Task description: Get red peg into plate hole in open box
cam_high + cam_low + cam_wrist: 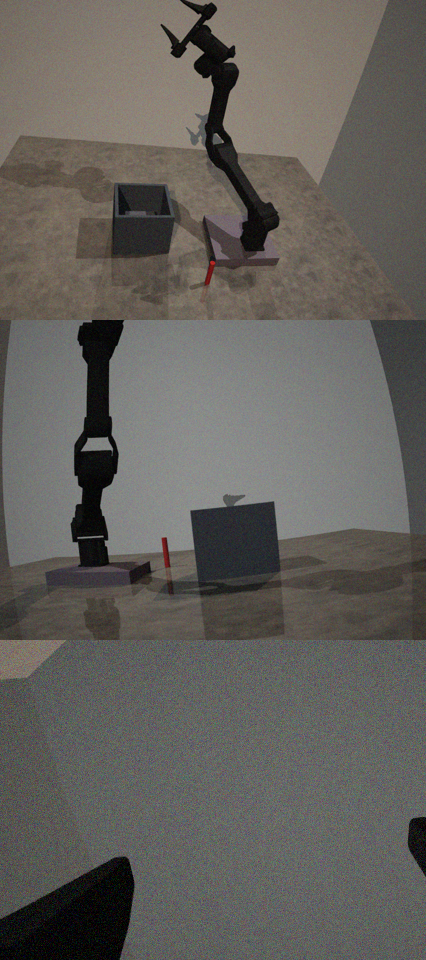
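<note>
My gripper tip is now 15 cm past the red peg, 44 cm to the right of it and 58 cm above it. The rest, counted from my gripper tip: plate: 3 cm ahead, 26 cm to the left, 57 cm below.
</note>
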